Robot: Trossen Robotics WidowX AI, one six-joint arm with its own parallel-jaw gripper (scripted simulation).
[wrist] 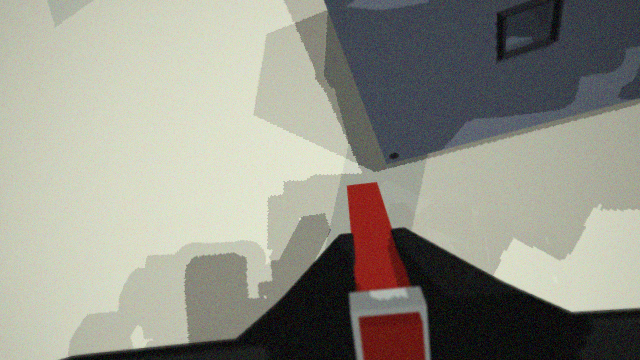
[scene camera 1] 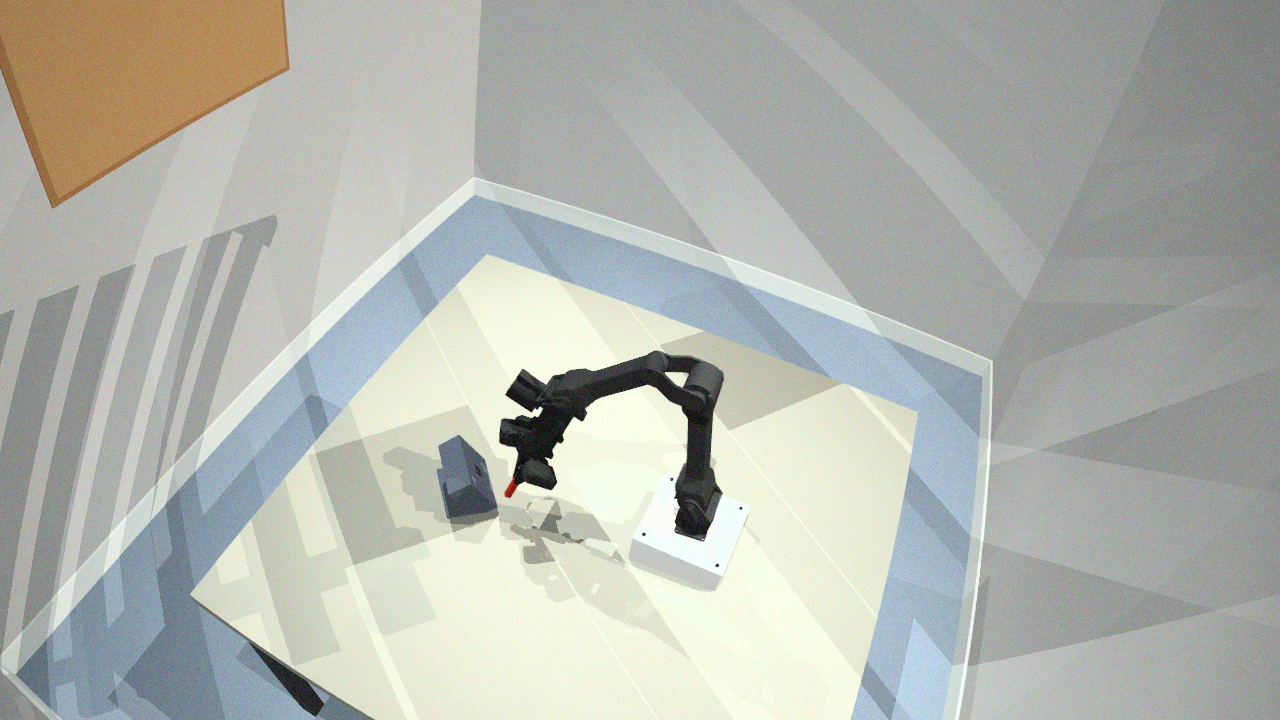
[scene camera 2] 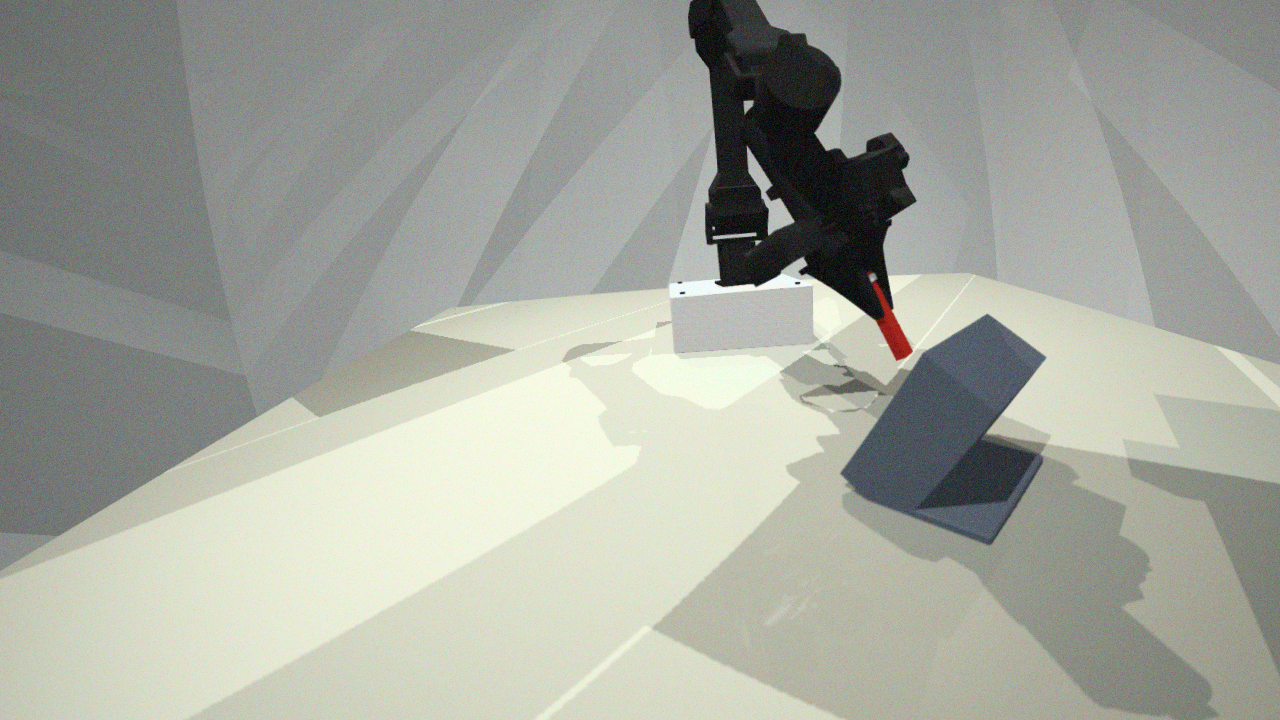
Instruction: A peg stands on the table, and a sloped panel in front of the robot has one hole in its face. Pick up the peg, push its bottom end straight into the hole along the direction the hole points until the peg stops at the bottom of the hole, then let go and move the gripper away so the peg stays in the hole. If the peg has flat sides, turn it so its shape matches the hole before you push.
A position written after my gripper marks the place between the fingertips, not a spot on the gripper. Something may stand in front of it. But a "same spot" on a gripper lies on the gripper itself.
Scene:
My gripper shows in the wrist view, in scene camera 1 [515, 481] and in scene camera 2. One and the same spot on a sloped panel: [wrist: 428, 83] is [scene camera 1: 484, 487]. The same spot on my gripper: [wrist: 465, 305] is [scene camera 2: 861, 265].

